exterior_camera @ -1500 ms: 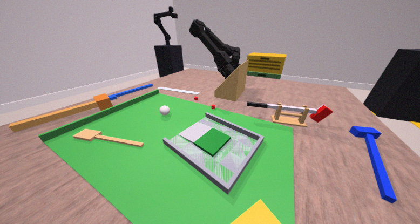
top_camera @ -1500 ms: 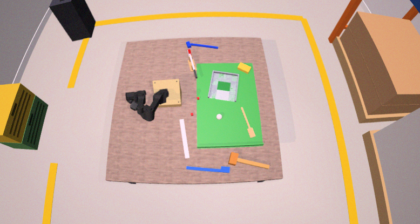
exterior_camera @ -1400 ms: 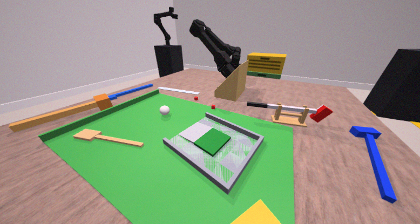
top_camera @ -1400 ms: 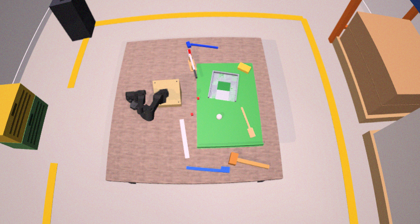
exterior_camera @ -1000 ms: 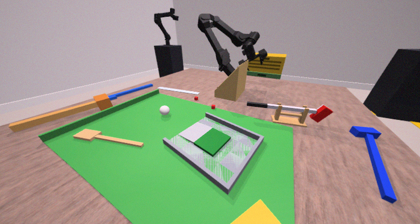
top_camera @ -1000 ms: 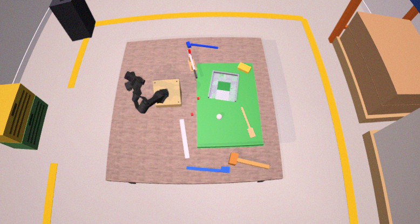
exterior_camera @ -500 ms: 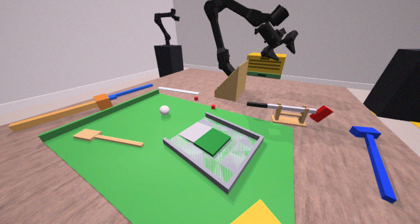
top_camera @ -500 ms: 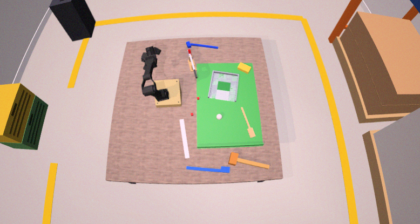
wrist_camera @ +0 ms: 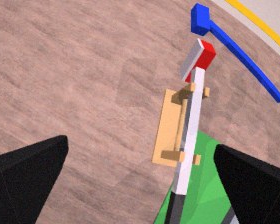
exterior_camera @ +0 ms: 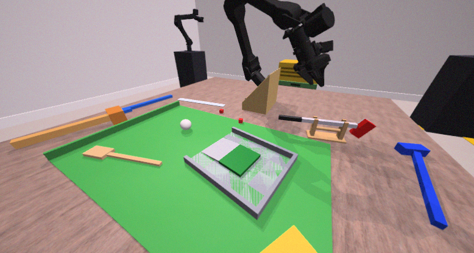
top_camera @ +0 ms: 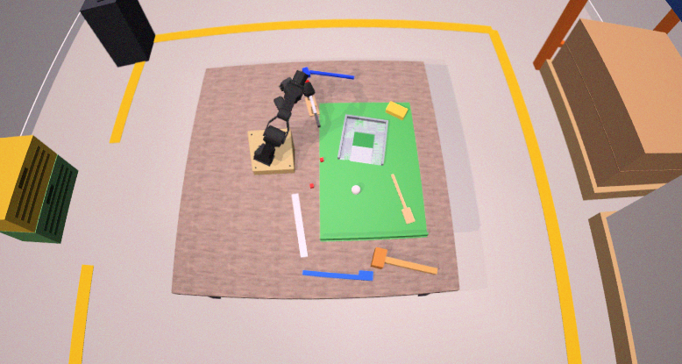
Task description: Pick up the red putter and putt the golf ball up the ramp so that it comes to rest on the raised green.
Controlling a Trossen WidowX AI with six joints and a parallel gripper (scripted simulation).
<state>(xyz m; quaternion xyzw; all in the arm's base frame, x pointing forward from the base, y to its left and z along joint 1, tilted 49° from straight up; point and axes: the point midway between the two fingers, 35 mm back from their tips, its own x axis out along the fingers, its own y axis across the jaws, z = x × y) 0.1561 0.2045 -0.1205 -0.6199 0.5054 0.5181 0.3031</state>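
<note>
Right now my gripper tip is 7 cm short of the small wooden stand, 6 cm to the right of it and 13 cm above it. From my gripper tip the other things lie so: white golf ball: 24 cm ahead, 44 cm to the right, 14 cm below; yellow block: 51 cm ahead, 2 cm to the right, 15 cm below; green mat: 32 cm ahead, 31 cm to the right, 17 cm below.
</note>
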